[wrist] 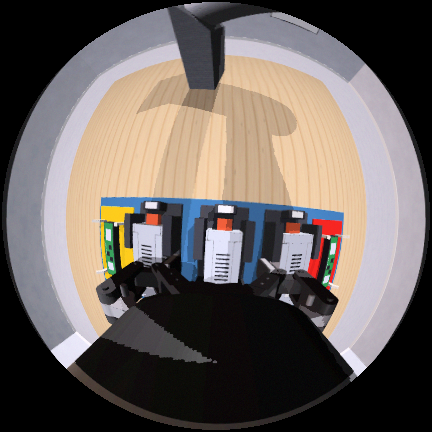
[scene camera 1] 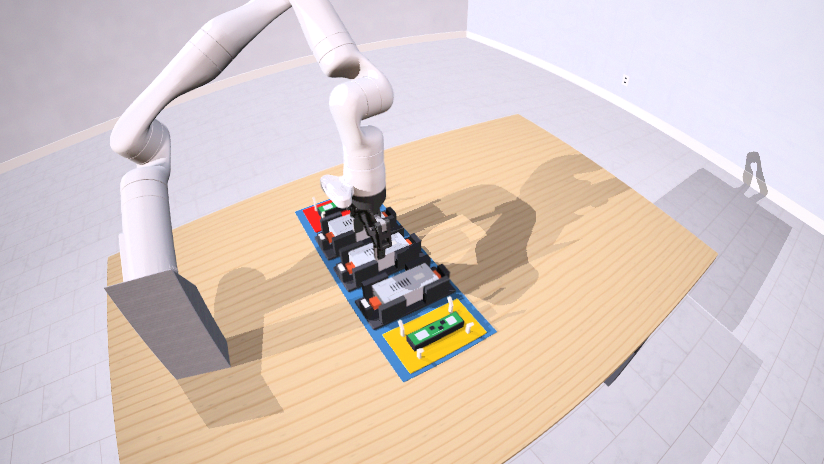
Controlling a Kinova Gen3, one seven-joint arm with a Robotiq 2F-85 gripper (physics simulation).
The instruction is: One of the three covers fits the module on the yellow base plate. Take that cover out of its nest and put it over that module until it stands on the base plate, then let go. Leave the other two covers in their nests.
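Places are measured from the arm's base along level axes (x ahead, y left, z up), in millimetres.
Pixels of known places: gripper, between the fingertips: (wrist: 218, 265) (scene camera 1: 368, 244); arm's base, origin of its link: (scene camera 1: 154, 286).
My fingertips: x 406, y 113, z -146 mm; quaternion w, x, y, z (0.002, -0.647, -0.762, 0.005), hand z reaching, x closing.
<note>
Ahead of a thing's pixels: the offset from my fingertips to its top centre. "spot": to the spot under its first point. Level surfaces: height alone.
The yellow base plate @(56 mm ahead, 206 mm right, 71 mm down) (scene camera 1: 444, 352) (wrist: 116, 213) bears a long black module @(spot: 53 mm ahead, 208 mm right, 51 mm down) (scene camera 1: 435, 329) (wrist: 110, 247) with a green top, uncovered, between white posts. Three light grey covers sit in dark nests: one beside the yellow plate @(39 mm ahead, 99 mm right, 27 mm down) (scene camera 1: 403, 284) (wrist: 148, 237), a middle one @(23 mm ahead, 8 mm left, 27 mm down) (scene camera 1: 360, 255) (wrist: 223, 245), and one beside the red plate @(7 mm ahead, 114 mm left, 27 mm down) (scene camera 1: 339, 226) (wrist: 296, 250). My gripper (scene camera 1: 374, 240) (wrist: 218, 265) is open and empty, over the middle cover, its fingers spread to either side of it. The gripper body hides part of the covers in the wrist view.
A red plate @(9 mm back, 221 mm left, 71 mm down) (scene camera 1: 311, 219) (wrist: 325, 225) with another green-topped module @(spot: 44 mm back, 212 mm left, 51 mm down) (scene camera 1: 326, 208) (wrist: 330, 250) lies at the far end of the blue board @(75 mm down) (scene camera 1: 397, 367) (wrist: 187, 215). The nests' dark walls stand close together. The arm's grey pedestal (scene camera 1: 172, 328) (wrist: 202, 60) stands on the table.
</note>
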